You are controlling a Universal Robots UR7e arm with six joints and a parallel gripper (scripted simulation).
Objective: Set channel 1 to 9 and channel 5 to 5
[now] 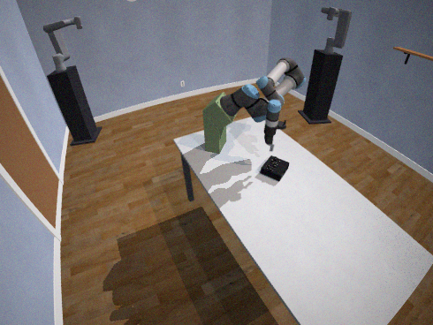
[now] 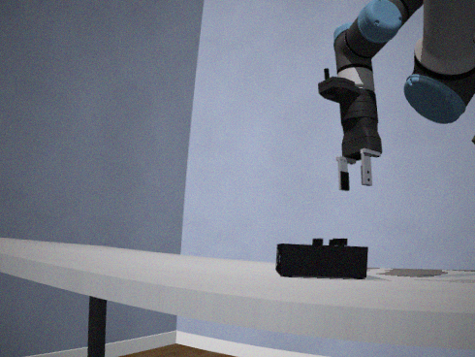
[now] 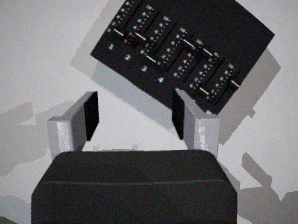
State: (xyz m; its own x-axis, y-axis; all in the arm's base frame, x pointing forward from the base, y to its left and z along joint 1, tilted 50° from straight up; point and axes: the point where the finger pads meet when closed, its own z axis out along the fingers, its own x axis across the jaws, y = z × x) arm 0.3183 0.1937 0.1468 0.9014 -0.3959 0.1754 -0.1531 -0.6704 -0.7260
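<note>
The channel 1 fader cap is 20 mm behind my hand, 60 mm to the left of it and 120 mm below it. The rest, counted from my hand: channel 2 fader cap: 50 mm to the left, 120 mm below; then channel 3 fader cap: 10 mm ahead, 20 mm to the left, 120 mm below; then channel 5 fader cap: 70 mm ahead, 20 mm to the left, 120 mm below.
</note>
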